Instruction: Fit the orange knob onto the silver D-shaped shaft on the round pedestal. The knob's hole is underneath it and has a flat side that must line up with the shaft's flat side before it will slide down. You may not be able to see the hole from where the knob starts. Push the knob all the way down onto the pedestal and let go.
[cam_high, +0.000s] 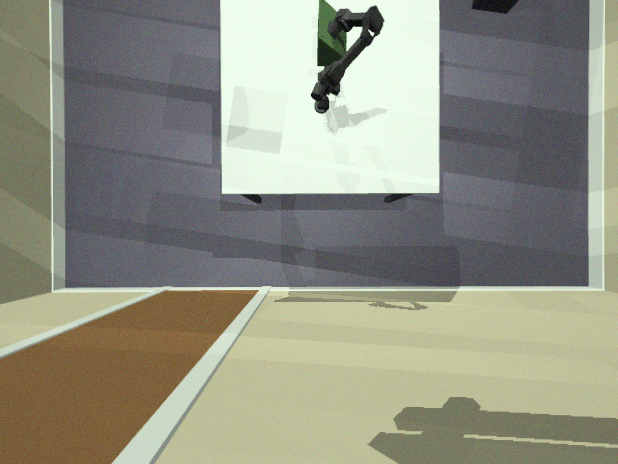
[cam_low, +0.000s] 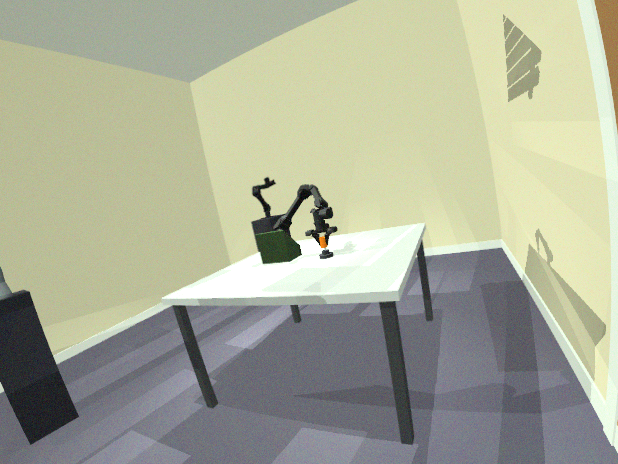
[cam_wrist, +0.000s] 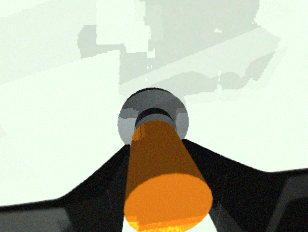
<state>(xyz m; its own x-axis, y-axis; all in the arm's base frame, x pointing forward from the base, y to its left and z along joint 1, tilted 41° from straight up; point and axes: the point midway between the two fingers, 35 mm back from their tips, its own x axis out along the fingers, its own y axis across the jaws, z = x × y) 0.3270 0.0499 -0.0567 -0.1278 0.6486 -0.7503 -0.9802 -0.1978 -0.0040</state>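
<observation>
The pedestal lies 4 cm below my gripper tip. Round my gripper tip: orange knob 3 cm above.
</observation>
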